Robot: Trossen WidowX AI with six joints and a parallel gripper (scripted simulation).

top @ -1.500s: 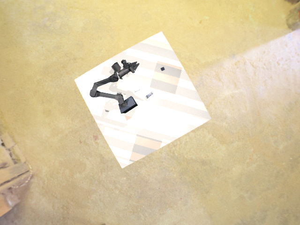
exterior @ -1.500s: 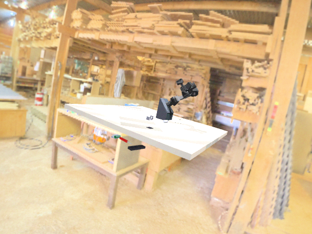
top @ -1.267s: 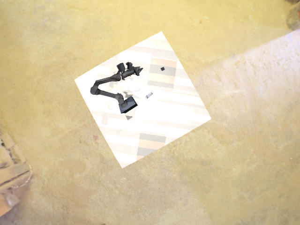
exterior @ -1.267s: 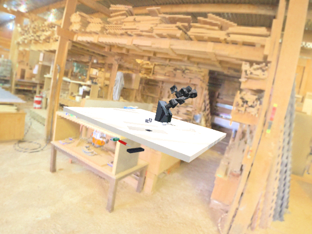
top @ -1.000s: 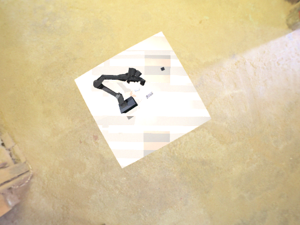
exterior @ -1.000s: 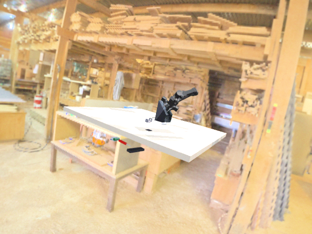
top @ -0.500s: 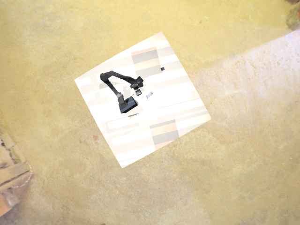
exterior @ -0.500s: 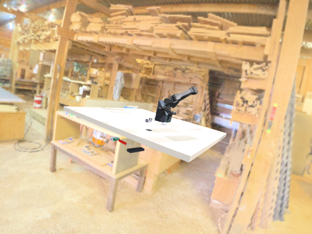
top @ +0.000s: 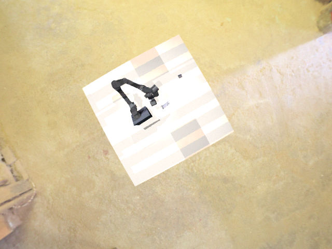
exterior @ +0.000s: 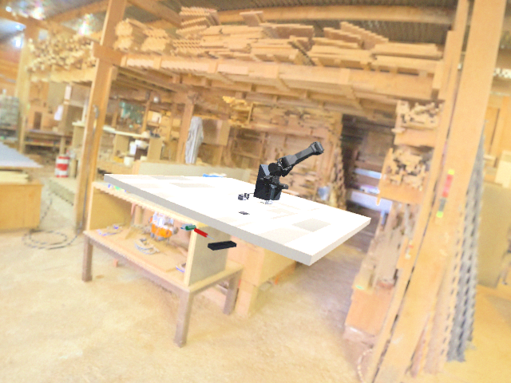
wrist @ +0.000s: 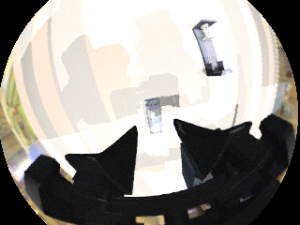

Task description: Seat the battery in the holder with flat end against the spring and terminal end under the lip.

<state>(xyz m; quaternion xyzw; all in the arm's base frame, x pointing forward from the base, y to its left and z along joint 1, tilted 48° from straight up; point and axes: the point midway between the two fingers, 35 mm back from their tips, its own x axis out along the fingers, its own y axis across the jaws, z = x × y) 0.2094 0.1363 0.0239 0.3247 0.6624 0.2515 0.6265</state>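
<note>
My gripper tip is now 30 mm above the battery.
</note>
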